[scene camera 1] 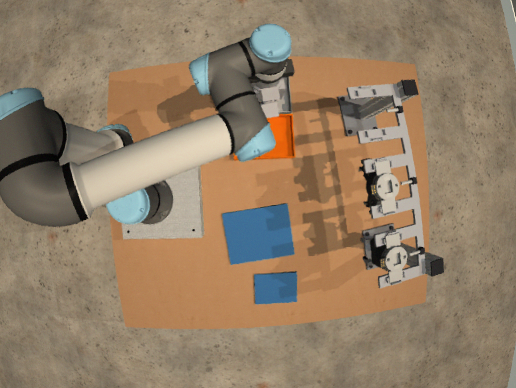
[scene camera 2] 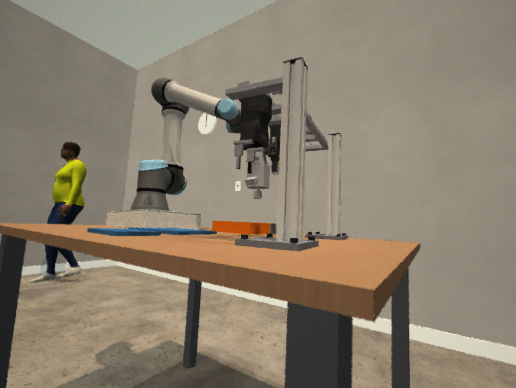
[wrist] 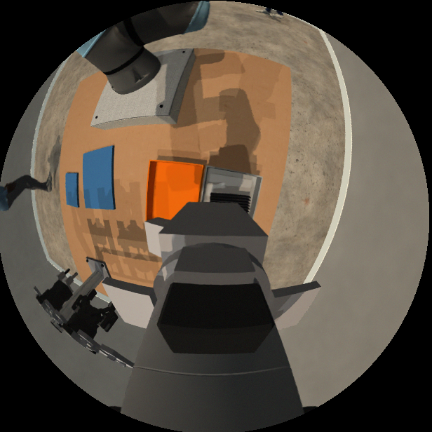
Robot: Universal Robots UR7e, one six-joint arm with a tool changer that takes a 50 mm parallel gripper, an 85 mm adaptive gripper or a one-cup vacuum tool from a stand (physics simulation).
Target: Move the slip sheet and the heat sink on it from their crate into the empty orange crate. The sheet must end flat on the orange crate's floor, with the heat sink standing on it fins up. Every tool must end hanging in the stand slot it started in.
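Places are measured from the arm's base along level axes (x ahead, y left, z up), in centimetres.
Where they show: hand at its tool point: (scene camera 2: 258, 157); arm's base at its link origin: (scene camera 1: 150, 199) (scene camera 2: 150, 212).
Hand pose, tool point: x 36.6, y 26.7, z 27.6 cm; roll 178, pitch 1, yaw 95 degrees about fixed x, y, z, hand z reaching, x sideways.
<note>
Each offset is from my tool point to the centre of the thing. "pt": to the spot under its first point.
My arm carries the grey vacuum tool {pt dy -1.8, dx +1.4, dz -17.7 cm} (scene camera 2: 257, 195) (wrist: 212, 220); its cup points down, bare, high above the crates. In scene camera 1 its light grey body covers much of the grey crate {dy +3.3, dx +0.6, dz -31.6 cm} (scene camera 1: 289, 95) (wrist: 257, 192). The black heat sink (wrist: 230, 199) is inside that crate, fins up, partly hidden by the tool in the wrist view. The pale slip sheet (wrist: 227, 182) shows partly beside it. The orange crate {dy -10.9, dx +0.0, dz -31.6 cm} (scene camera 1: 283, 140) (scene camera 2: 240, 227) (wrist: 150, 190) adjoins the grey crate; its visible floor is bare, and the arm hides part of it in scene camera 1.
The tool stand (scene camera 1: 408, 150) (scene camera 2: 293, 150) rises at the table's far side from the robot base. Two finger grippers (scene camera 1: 387, 186) (scene camera 1: 395, 257) hang in it; its slot nearest the crates is empty. Two flat blue plates {dy -41.1, dx -4.2, dz -33.3 cm} (scene camera 1: 257, 234) {dy -59.8, dx -0.4, dz -33.3 cm} (scene camera 1: 275, 288) lie beyond the orange crate.
</note>
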